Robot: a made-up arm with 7 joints.
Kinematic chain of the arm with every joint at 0, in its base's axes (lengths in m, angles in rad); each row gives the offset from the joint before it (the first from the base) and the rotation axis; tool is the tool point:
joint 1: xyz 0 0 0.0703 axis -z
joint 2: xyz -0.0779 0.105 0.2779 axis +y
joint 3: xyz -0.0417 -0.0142 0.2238 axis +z
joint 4: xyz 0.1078 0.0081 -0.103 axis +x
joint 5: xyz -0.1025 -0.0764 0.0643 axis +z
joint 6: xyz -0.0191 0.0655 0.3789 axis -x
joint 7: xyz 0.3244 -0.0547 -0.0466 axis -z
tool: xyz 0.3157 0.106 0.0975
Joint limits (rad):
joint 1: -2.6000..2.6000
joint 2: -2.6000..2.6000
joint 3: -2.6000..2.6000
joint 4: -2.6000..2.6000
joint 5: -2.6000..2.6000
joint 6: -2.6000..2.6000
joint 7: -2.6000..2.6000
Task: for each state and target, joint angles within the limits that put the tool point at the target. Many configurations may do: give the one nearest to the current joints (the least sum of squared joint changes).
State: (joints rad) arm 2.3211 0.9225 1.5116 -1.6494 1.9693 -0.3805 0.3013
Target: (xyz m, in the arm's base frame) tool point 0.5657 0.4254 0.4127
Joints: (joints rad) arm 2.5065 0.9741 1.4809 -1.7253 1.8761 -0.4815 0.4978
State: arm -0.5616 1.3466 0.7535 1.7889 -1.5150 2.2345 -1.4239
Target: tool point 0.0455 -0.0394 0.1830
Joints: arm -0.6535 1.1614 0.9423 1.3524 -1.4437 2.1677 -1.9642
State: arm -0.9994 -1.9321 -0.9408 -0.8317 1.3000 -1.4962 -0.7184
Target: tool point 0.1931 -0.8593 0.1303
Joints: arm -1.6113 -2.4675 -1.4512 -0.3602 0.8874 -1.7337 -0.7916
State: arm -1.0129 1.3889 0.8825 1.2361 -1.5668 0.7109 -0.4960
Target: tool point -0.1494 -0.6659 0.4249
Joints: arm -1.0718 1.9070 0.6318 1.6215 -1.9971 0.8222 -0.3699
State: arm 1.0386 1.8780 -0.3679 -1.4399 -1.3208 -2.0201 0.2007
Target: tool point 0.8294 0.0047 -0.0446
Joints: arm 0.7595 1.8253 -0.2482 -1.7040 -1.4014 -2.0129 0.1166
